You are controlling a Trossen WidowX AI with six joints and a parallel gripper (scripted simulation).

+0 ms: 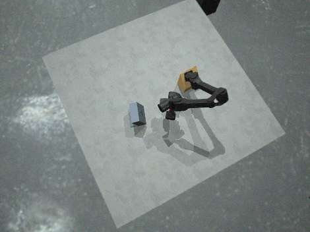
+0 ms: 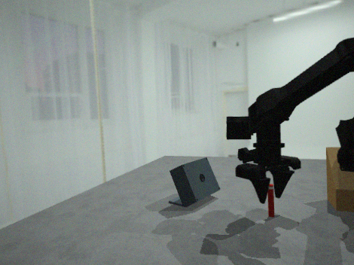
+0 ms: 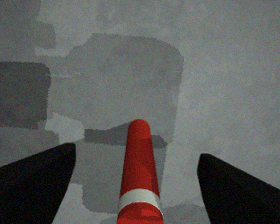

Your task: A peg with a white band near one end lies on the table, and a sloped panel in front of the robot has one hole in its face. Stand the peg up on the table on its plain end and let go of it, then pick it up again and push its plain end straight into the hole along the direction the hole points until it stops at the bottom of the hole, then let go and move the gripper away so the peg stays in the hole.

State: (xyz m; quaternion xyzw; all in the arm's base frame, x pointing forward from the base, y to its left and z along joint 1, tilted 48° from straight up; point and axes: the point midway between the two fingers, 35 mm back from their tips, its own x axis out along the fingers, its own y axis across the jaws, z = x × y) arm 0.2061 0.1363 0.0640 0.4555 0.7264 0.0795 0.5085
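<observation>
The sloped dark panel is 210 mm ahead of my gripper tip, 60 mm to the right of it and 20 mm above it. Round my gripper tip: red peg 20 mm above.
</observation>
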